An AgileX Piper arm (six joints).
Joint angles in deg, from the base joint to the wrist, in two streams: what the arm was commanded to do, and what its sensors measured. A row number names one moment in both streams.
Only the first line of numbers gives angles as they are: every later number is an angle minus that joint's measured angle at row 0.
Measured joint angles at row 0:
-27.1, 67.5, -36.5, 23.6, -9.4, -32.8
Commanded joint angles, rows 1 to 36:
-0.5, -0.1, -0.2, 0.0, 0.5, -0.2
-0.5, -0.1, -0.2, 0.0, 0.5, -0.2
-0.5, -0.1, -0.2, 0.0, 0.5, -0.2
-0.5, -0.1, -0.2, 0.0, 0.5, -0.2
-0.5, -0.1, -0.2, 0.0, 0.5, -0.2
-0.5, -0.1, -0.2, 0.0, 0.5, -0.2
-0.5, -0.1, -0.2, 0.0, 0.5, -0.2
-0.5, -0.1, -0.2, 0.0, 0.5, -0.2
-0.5, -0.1, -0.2, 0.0, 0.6, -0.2
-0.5, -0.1, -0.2, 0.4, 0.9, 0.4
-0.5, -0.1, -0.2, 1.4, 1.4, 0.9
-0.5, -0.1, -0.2, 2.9, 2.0, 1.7
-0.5, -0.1, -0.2, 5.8, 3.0, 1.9
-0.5, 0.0, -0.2, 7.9, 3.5, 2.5
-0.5, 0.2, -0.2, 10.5, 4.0, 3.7
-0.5, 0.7, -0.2, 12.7, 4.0, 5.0
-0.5, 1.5, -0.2, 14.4, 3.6, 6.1
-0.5, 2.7, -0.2, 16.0, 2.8, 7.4
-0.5, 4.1, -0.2, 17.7, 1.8, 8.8
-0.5, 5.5, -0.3, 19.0, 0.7, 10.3
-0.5, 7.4, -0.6, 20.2, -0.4, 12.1
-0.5, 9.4, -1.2, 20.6, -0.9, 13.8
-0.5, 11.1, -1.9, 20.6, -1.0, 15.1
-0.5, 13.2, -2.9, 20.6, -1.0, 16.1
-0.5, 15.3, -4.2, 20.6, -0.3, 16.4
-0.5, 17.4, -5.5, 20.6, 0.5, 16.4
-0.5, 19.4, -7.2, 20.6, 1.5, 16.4
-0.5, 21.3, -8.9, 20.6, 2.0, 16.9
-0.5, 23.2, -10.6, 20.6, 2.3, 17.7
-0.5, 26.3, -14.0, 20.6, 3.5, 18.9
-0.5, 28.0, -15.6, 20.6, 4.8, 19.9
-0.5, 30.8, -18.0, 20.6, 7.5, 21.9
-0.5, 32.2, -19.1, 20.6, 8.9, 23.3
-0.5, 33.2, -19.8, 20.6, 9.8, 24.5
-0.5, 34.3, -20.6, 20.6, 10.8, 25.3
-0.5, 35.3, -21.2, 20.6, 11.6, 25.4
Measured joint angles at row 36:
-0.1, 31.5, -18.4, 20.4, 7.0, 22.6
